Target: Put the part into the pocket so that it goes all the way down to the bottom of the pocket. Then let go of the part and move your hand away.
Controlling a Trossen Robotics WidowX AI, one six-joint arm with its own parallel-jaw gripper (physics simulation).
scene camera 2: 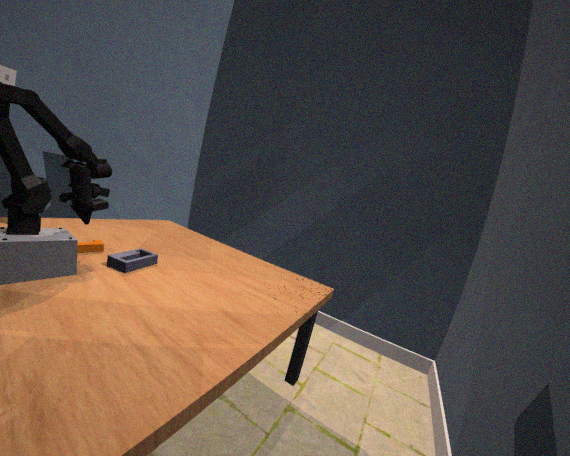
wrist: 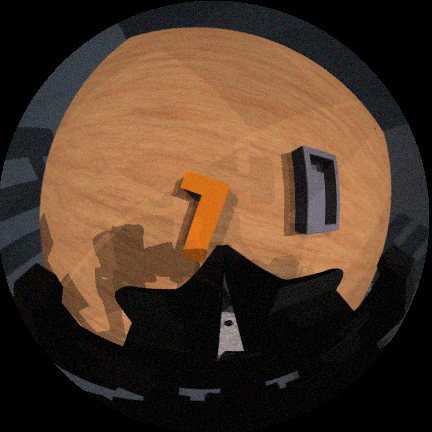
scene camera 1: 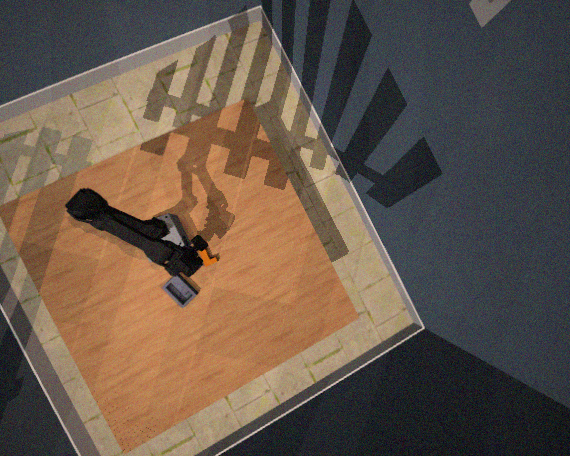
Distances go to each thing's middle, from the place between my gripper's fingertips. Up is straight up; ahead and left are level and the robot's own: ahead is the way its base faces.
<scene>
Now: hand 10 mm short of the orange L-shaped part (wrist: pixel 213 192), 30 mm to the right of it and 90 mm above it. Round my hand: dark block with pocket (scene camera 2: pixel 127 261) 110 mm ahead, 150 mm to the right, 90 mm below.
</scene>
